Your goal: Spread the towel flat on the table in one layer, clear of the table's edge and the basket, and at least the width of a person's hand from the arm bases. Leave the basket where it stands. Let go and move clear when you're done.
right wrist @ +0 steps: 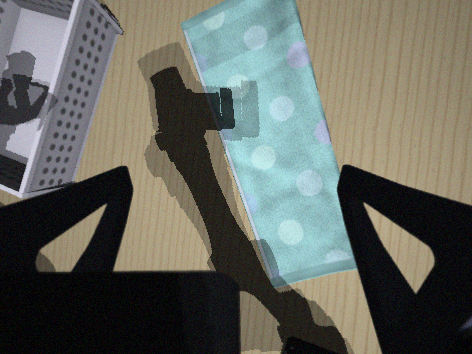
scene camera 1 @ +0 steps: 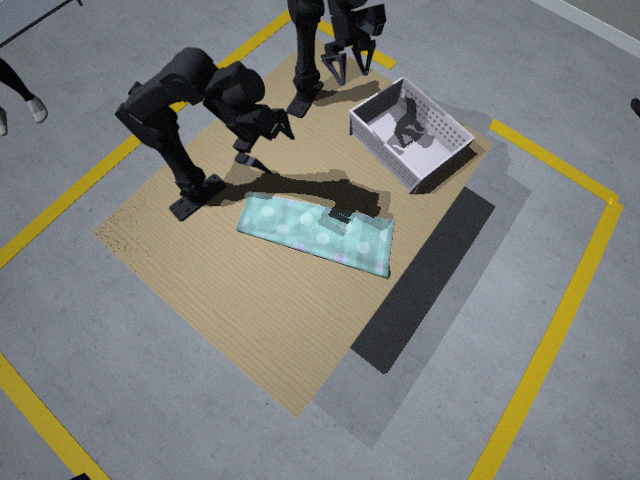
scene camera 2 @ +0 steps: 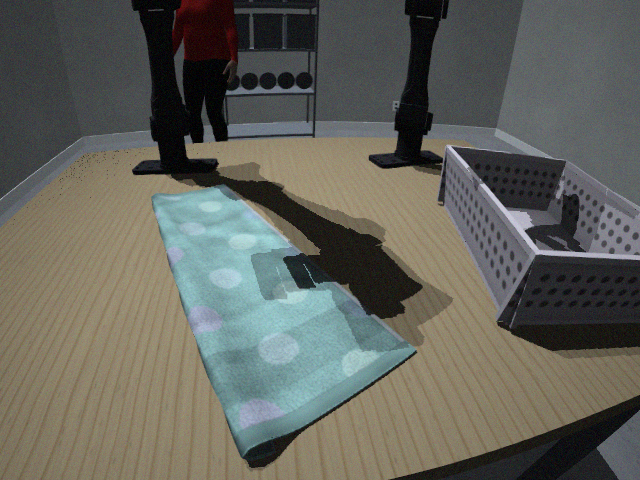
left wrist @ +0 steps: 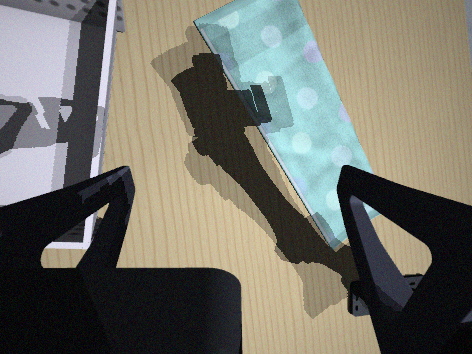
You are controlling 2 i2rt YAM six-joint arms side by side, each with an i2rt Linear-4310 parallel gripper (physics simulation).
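Note:
The mint towel with pale dots [scene camera 1: 289, 227] [scene camera 2: 242, 320] [left wrist: 320, 115] [right wrist: 285, 135] lies as a long, narrow strip on the table [scene camera 1: 232, 310] [scene camera 2: 77, 310]. It looks folded lengthwise, with a pale lower edge along its basket side. Its near short end in scene camera 2 shows a small gap between layers. The white basket [scene camera 1: 385, 155] [scene camera 2: 480, 227] [left wrist: 109, 75] [right wrist: 75, 100] stands apart from it. My left gripper [scene camera 1: 354, 78] [left wrist: 235, 177] is open and empty, raised beyond the basket. My right gripper [scene camera 1: 281, 155] [right wrist: 235, 177] is open and empty, above the table between its base and the basket.
The right arm's base [scene camera 1: 196, 198] [scene camera 2: 175, 166] stands near the towel's far short end in scene camera 2. The left arm's base [scene camera 1: 305, 100] [scene camera 2: 405, 158] stands farther off, behind the basket. The towel's near end lies close to the table edge. Arm shadows cross towel and table.

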